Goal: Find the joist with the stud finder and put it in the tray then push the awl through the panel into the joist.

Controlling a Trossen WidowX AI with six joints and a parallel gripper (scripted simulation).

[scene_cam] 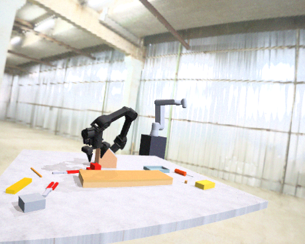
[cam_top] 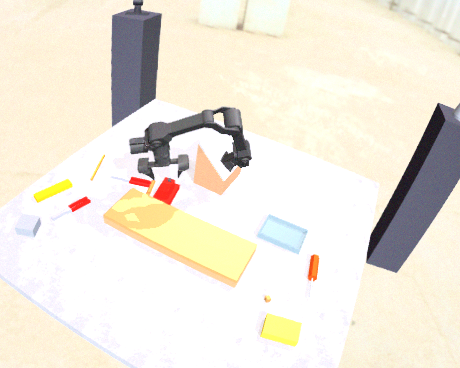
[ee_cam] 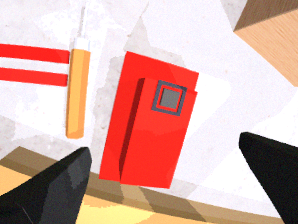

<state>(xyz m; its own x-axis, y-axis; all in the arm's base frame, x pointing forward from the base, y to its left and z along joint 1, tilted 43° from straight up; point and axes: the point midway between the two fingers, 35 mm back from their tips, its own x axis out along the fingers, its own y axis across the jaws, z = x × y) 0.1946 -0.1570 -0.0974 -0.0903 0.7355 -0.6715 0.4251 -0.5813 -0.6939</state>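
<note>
Now: the red stud finder 1 cm behind my gripper tip and 4 cm below it. Also, from my gripper tip: pencil 1 cm behind, 33 cm to the right, 8 cm below; then yellow bar 21 cm ahead, 40 cm to the right, 7 cm below; then awl 4 cm behind, 7 cm to the right, 8 cm below.
</note>
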